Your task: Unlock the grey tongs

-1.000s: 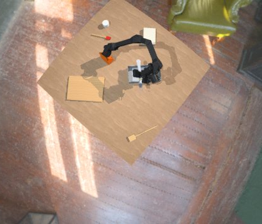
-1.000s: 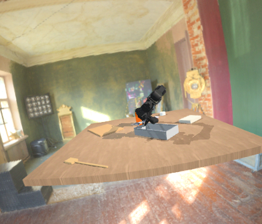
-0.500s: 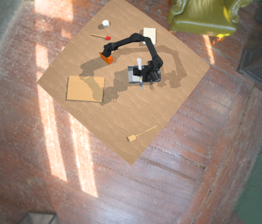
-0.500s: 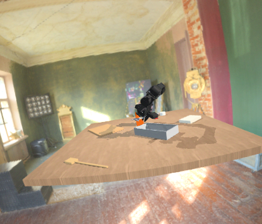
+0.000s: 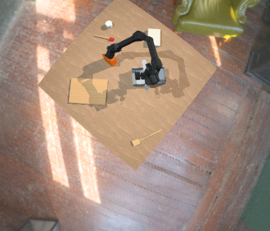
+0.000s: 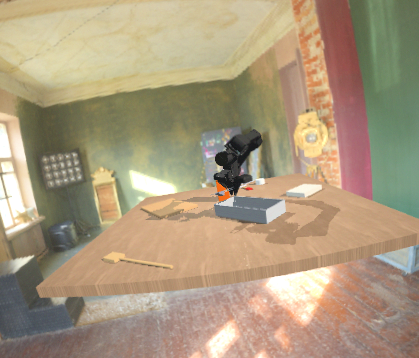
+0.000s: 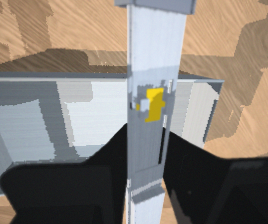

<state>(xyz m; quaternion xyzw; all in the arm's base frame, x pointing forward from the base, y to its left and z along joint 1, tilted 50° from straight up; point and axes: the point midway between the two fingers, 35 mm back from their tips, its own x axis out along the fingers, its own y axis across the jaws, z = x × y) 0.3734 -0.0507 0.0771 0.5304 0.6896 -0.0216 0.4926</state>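
Now: gripper tip 40 mm below the yellow lock piece, 30 mm short of it and 20 mm to the left of it. Round my gripper tip: pale block 420 mm to the left, 190 mm behind, 90 mm below; then grey roasting tin 70 mm below, 60 mm to the left, 10 mm ahead; then wooden board 380 mm to the right, 370 mm behind, 90 mm below.
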